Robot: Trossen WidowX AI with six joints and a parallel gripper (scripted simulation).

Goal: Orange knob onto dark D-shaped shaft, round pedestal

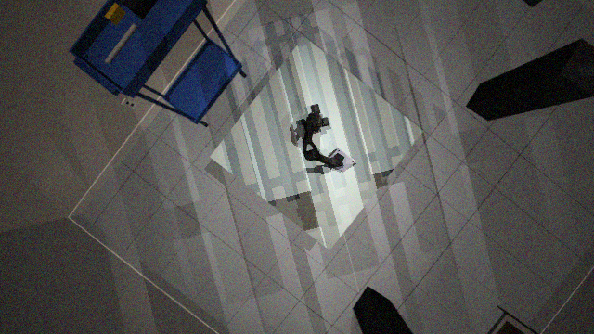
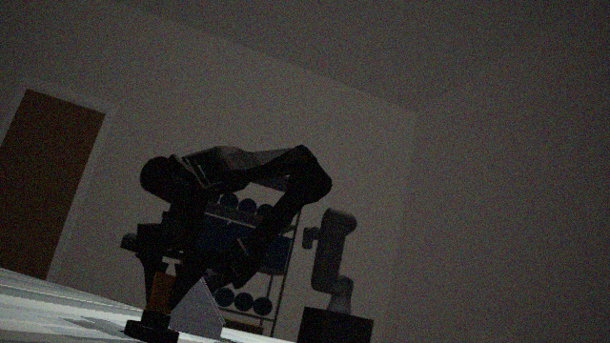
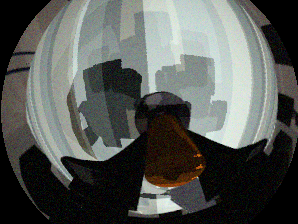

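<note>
The orange knob lies 2 cm above my gripper tip. The rest, counted from my gripper tip: dark round pedestal (2 cm below).
</note>
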